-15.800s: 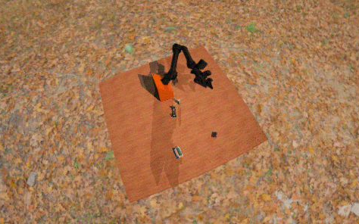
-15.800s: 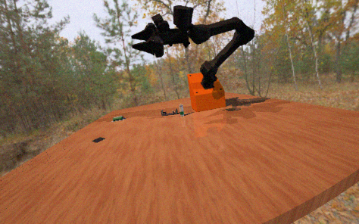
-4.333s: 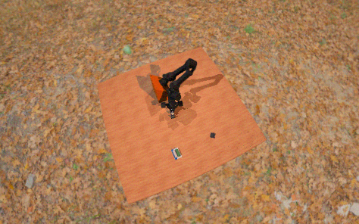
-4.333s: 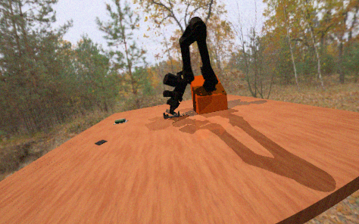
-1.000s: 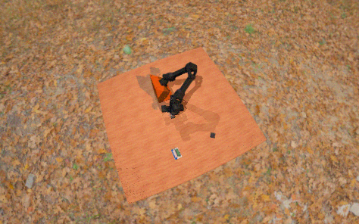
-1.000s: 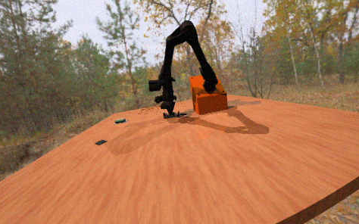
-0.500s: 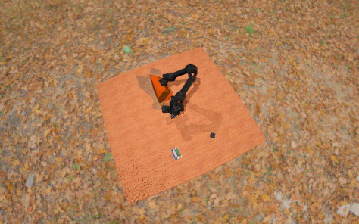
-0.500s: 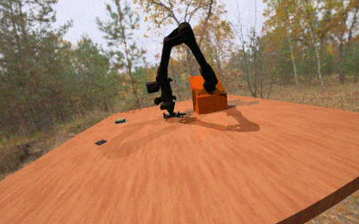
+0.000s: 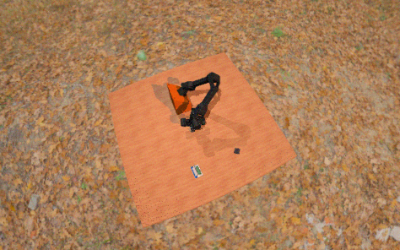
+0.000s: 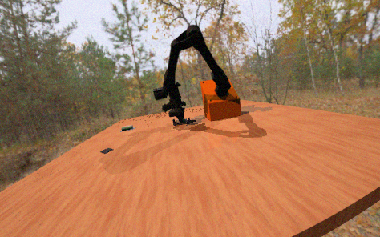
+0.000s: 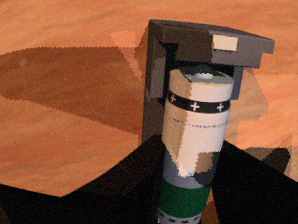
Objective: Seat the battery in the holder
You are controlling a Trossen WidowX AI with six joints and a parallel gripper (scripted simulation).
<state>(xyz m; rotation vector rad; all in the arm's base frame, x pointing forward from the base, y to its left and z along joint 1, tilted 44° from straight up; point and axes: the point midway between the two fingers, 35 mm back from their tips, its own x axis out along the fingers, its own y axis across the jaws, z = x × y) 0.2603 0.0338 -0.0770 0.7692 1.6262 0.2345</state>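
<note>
My gripper tip is 1 cm below the battery. The rest, counted from my gripper tip: black remote battery door (35 cm ahead, 21 cm to the left, 1 cm below); white blister card (35 cm ahead, 13 cm to the right).
</note>
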